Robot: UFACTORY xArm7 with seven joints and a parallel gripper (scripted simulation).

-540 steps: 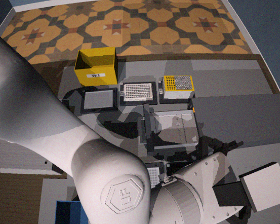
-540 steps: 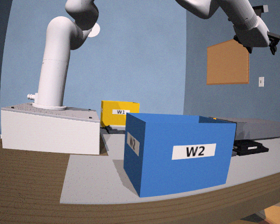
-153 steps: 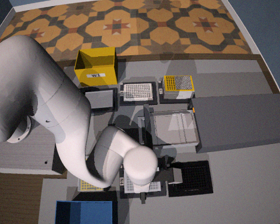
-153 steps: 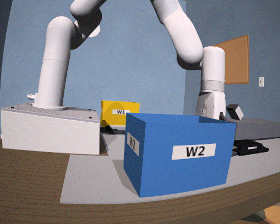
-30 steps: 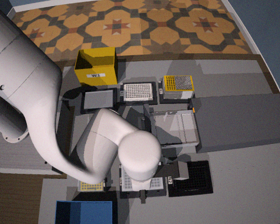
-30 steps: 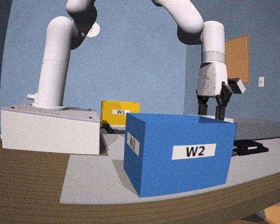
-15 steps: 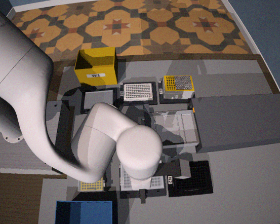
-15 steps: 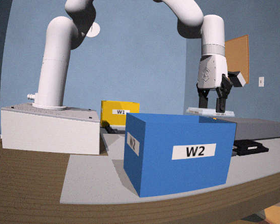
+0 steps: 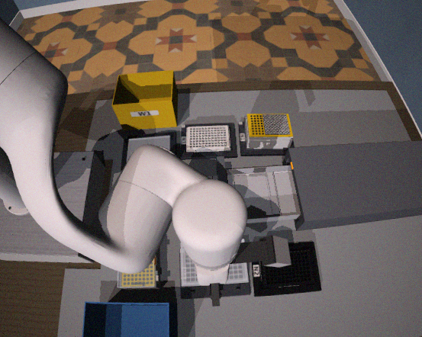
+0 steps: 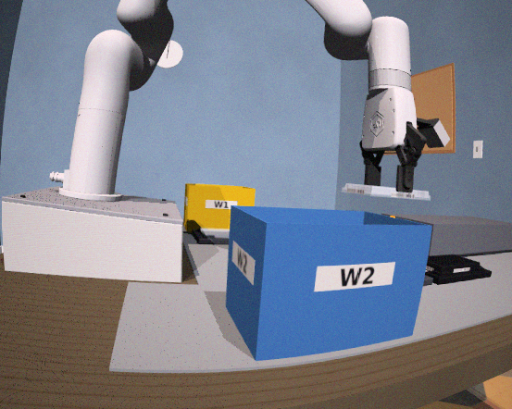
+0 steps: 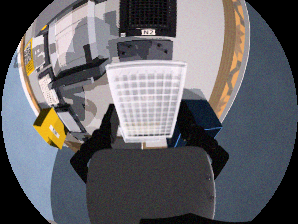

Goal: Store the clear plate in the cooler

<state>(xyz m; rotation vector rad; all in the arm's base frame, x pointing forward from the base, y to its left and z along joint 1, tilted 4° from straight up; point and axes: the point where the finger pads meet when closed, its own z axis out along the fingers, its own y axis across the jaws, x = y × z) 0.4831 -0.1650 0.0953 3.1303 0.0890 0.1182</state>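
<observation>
Now: the cooler drawer 20 cm to the left of my hand, 14 cm ahead of it and 13 cm below it. The rest, counted from my hand: blue bin W2: 17 cm behind, 15 cm to the right, 12 cm below; clear plate: 1 cm below; black plate: 17 cm ahead, 14 cm below.
</observation>
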